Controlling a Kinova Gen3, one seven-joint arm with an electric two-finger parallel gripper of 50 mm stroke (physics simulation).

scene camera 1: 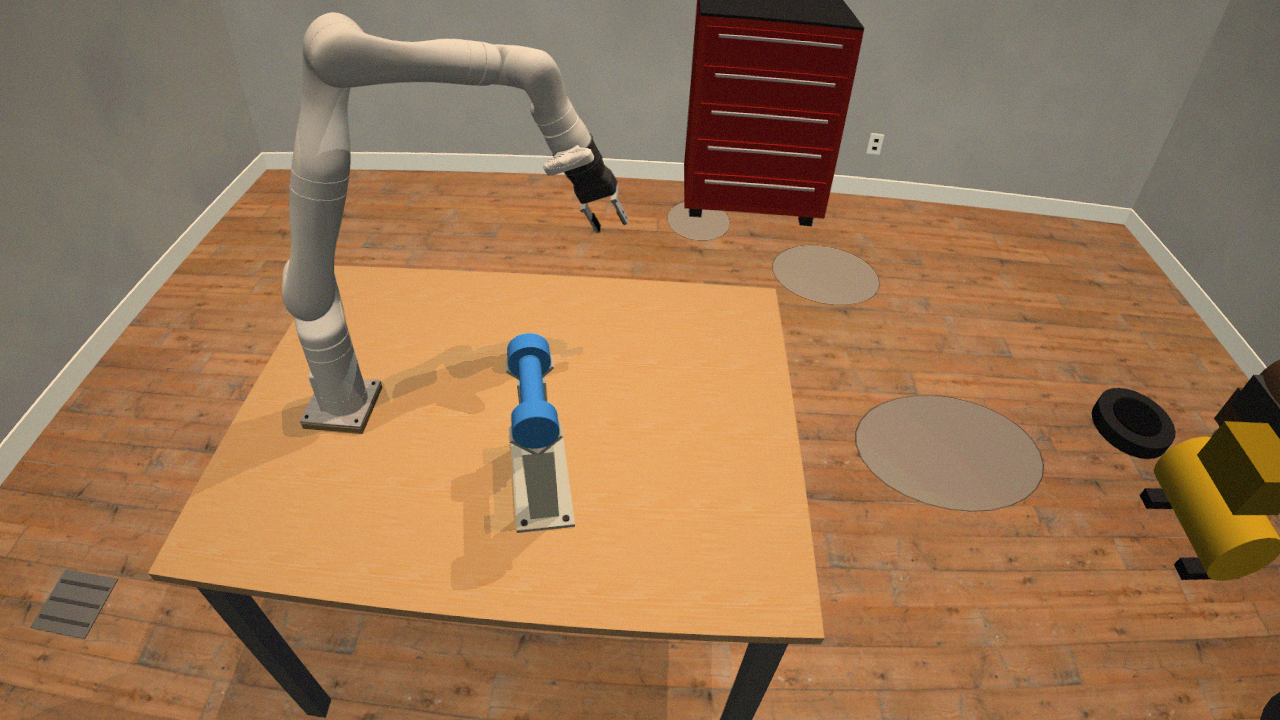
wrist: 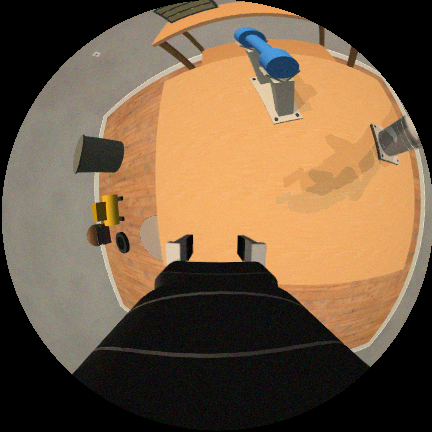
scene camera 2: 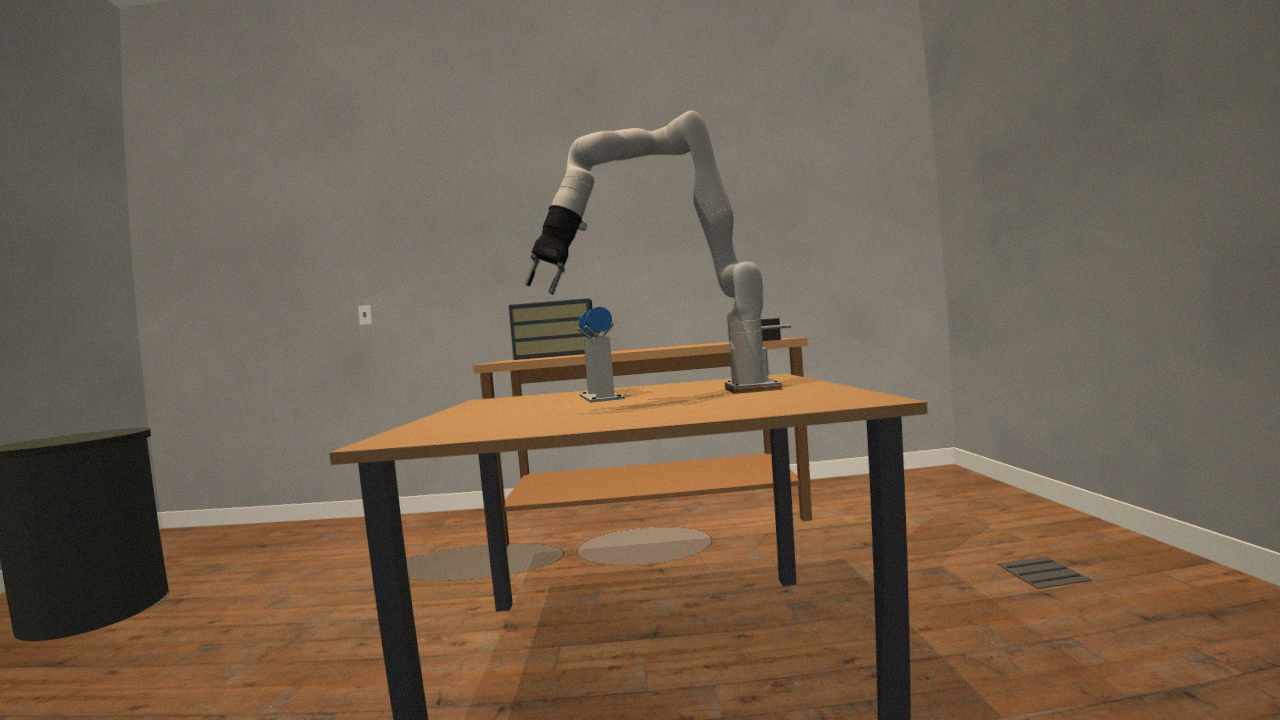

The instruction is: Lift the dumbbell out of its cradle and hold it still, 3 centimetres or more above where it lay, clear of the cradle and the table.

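Where they show: gripper, fingertip midpoint: [scene camera 1: 612,225] [wrist: 214,243] [scene camera 2: 539,289]; arm's base, origin of the base link: [scene camera 1: 345,399] [wrist: 385,143] [scene camera 2: 748,382].
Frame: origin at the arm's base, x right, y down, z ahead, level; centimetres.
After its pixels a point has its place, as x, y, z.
A blue dumbbell [scene camera 1: 531,385] {22.2, -22.9, 39.2} [scene camera 2: 596,320] {11.5, -20.8, 39.6} [wrist: 263,47] {18.2, -22.7, 39.7} lies level in V-shaped rests on top of its grey cradle [scene camera 1: 544,522] {31.2, 1.3, 39.5} [scene camera 2: 598,367] {11.7, -7.4, 40.2} [wrist: 285,98] {11.8, -8.3, 38.6}. The cradle stands on the wooden table [scene camera 1: 680,501] {28.3, 2.1, 63.7} [scene camera 2: 501,429] {-24.8, 2.2, 65.8} [wrist: 225,165] {0.0, 2.2, 61.6} and holds the dumbbell well above the table top. My gripper [scene camera 1: 610,225] {-15.8, -27.6, 55.3} [scene camera 2: 542,288] {-15.8, -27.6, 55.3} [wrist: 214,243] {-15.8, -27.6, 55.3} is open and empty, high in the air and tilted. It is apart from the dumbbell, which shows at the top of the wrist view. The far side of the cradle is partly hidden in scene camera 1.
The arm's base [scene camera 1: 340,420] {5.7, -0.1, 0.0} [scene camera 2: 752,385] {-6.2, 0.4, 1.5} [wrist: 387,145] {-1.9, -4.5, 4.2} is bolted to the table, to one side of the cradle. A workbench [scene camera 2: 644,353] stands by the wall. A red drawer cabinet [scene camera 1: 769,134], a dark bin [scene camera 2: 80,537] [wrist: 102,155] and a yellow machine [scene camera 1: 1212,510] [wrist: 111,210] stand away from the table.
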